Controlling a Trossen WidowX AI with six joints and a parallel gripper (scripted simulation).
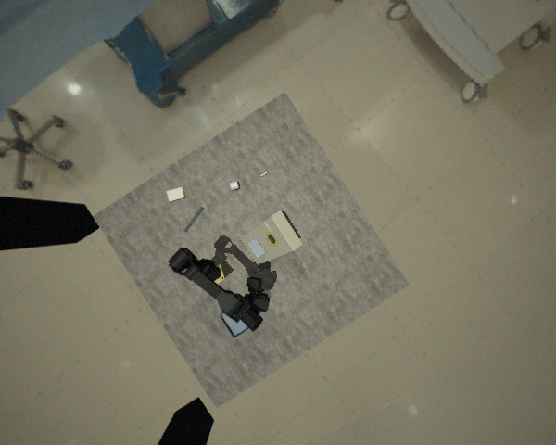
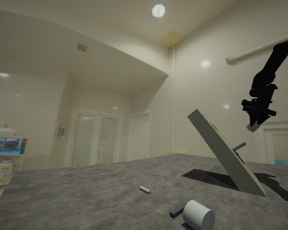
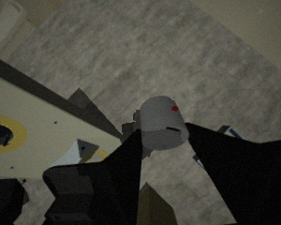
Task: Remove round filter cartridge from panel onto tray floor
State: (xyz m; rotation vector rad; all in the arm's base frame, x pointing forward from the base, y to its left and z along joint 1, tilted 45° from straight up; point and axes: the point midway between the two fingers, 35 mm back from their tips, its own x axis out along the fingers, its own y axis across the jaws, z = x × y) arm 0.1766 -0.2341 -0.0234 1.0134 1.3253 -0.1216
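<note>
My gripper tip is 24 cm past the blue-grey tray, 24 cm above it and 9 cm to the left of it. From my gripper tip the other things lie so: round filter cartridge (right at my gripper tip); then white pin (51 cm to the left, 32 cm ahead, 25 cm below); then service panel (19 cm to the left, 14 cm ahead, 11 cm below).
</note>
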